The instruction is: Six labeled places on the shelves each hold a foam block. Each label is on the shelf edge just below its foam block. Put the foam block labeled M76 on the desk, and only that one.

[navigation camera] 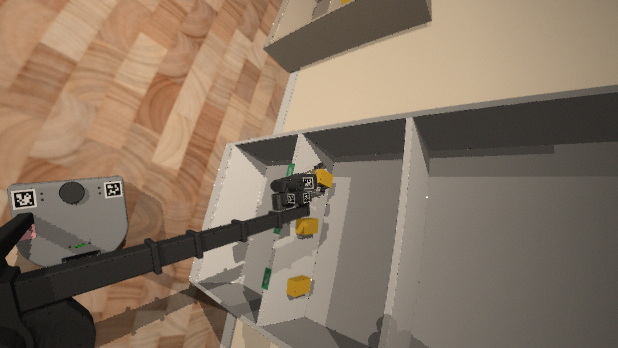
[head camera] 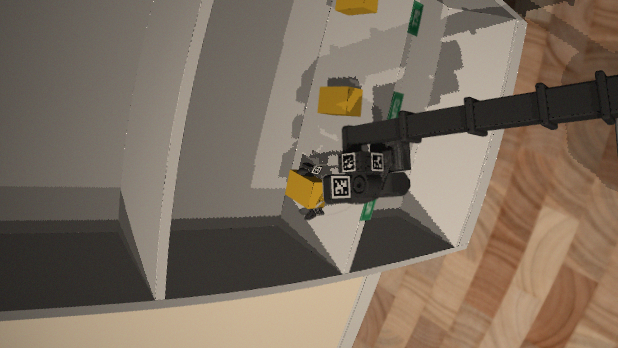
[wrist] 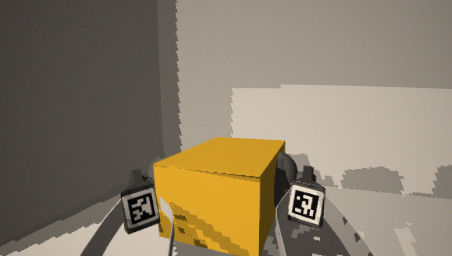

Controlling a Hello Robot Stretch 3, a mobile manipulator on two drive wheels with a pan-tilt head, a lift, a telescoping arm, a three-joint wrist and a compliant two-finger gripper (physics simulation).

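Note:
My gripper [head camera: 310,191] [navigation camera: 321,180] [wrist: 223,173] is shut on a yellow foam block [head camera: 300,186] [navigation camera: 325,178] [wrist: 210,205], with a fingertip on each side. The block looks raised slightly above the shelf, near the compartment's end wall. The green label [head camera: 367,210] [navigation camera: 290,170] on the shelf edge by it is partly hidden by the wrist, and its text cannot be read. Two other yellow blocks stand along the same shelf: a middle one [head camera: 340,101] [navigation camera: 306,226] and a far one [head camera: 356,6] [navigation camera: 299,286]. I cannot make out a desk.
The telescoping arm [head camera: 440,112] [navigation camera: 175,245] reaches into the shelf unit [head camera: 182,125] [navigation camera: 400,215] over its front part. A side wall and upright boards bound the compartment. Another shelf unit [navigation camera: 350,37] stands at the top of the navigation view. My base [navigation camera: 95,210] is on the wooden floor.

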